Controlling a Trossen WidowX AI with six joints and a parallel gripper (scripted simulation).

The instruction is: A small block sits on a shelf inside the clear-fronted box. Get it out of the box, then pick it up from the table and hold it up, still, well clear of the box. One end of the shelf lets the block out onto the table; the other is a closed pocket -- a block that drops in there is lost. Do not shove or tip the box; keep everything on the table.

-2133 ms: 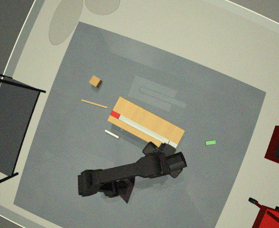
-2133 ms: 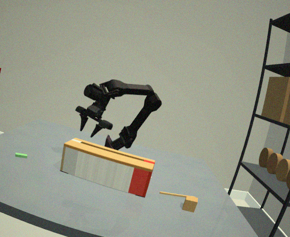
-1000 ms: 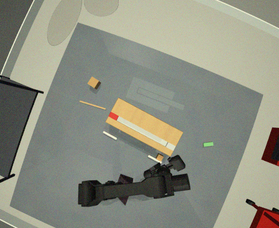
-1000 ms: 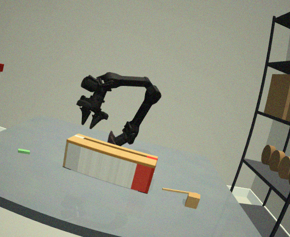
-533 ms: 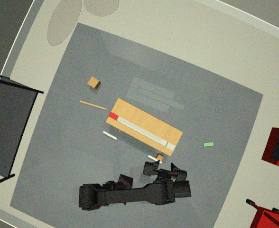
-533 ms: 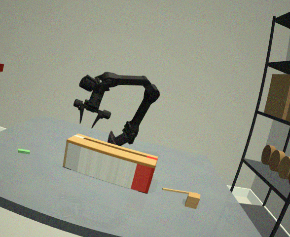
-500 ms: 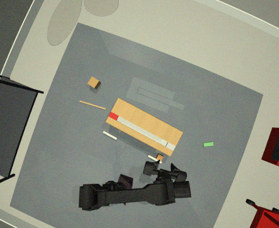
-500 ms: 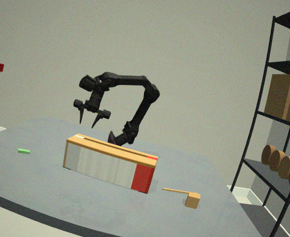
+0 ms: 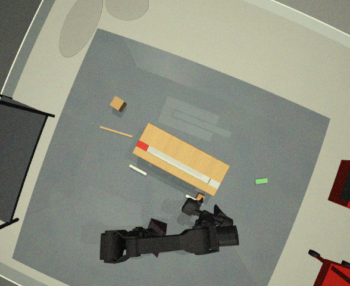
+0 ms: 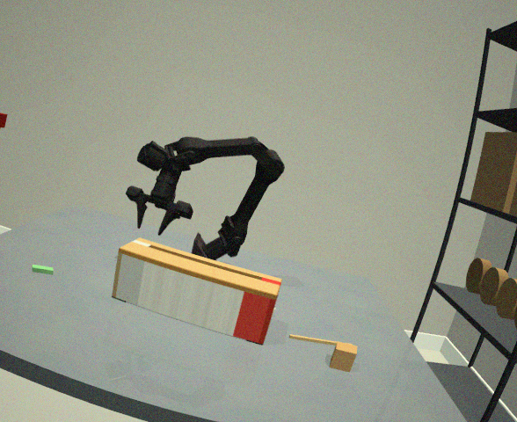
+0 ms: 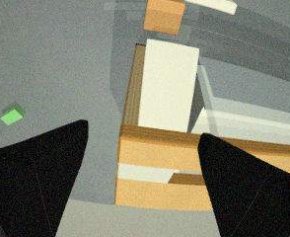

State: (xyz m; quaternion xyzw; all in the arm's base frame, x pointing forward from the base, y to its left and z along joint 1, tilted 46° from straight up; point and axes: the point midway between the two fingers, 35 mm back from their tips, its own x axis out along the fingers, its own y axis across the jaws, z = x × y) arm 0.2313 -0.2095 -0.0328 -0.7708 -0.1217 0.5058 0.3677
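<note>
Now: gripper tip 20 mm past the tan block, 10 mm to the right of it and 130 mm above it. Also, from my gripper tip: box (90 mm ahead, 160 mm to the left, 80 mm below); then thin tan stick (160 mm ahead, 490 mm to the left, 140 mm below).
</note>
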